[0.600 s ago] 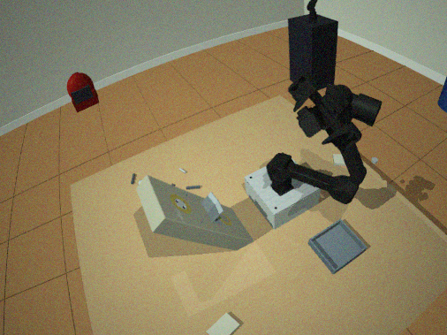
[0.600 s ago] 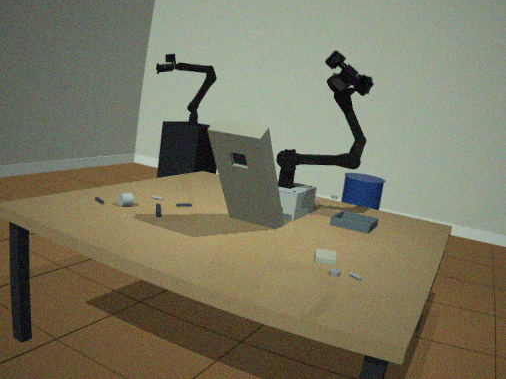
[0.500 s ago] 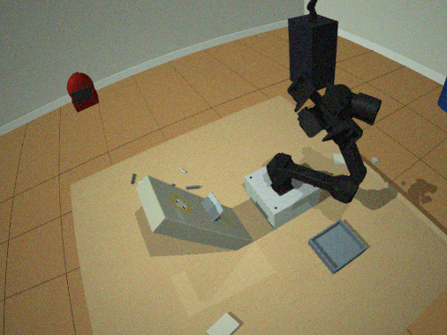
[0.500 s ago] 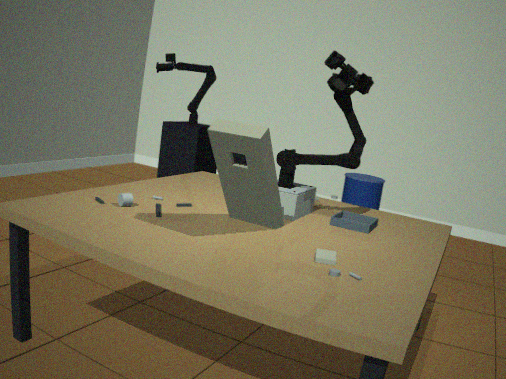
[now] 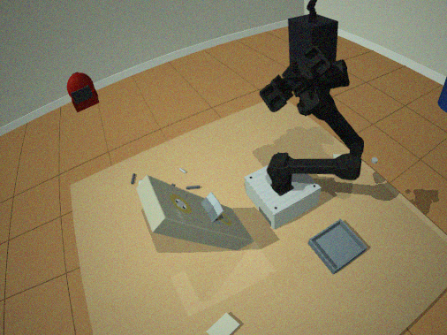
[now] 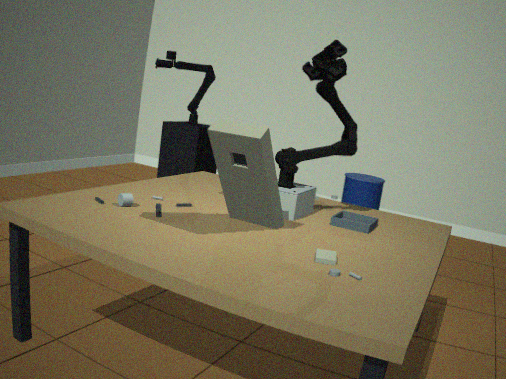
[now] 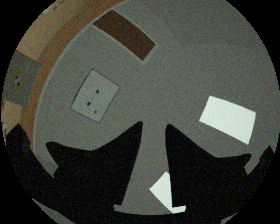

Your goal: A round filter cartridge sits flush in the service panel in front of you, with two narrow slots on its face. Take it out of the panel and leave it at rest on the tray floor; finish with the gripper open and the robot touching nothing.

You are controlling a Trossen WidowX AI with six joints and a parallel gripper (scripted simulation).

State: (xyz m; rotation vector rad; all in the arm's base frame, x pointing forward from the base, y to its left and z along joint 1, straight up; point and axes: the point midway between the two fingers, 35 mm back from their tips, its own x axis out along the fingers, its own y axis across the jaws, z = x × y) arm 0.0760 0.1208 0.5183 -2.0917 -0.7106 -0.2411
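Now: the round filter cartridge 38 cm below my gripper tip, 27 cm ahead of it and 14 cm to the right of it. From my gripper tip the other things lie so: tray (63 cm below, 15 cm to the left, 15 cm behind); then grey service panel (46 cm below, 23 cm ahead, 14 cm to the right).
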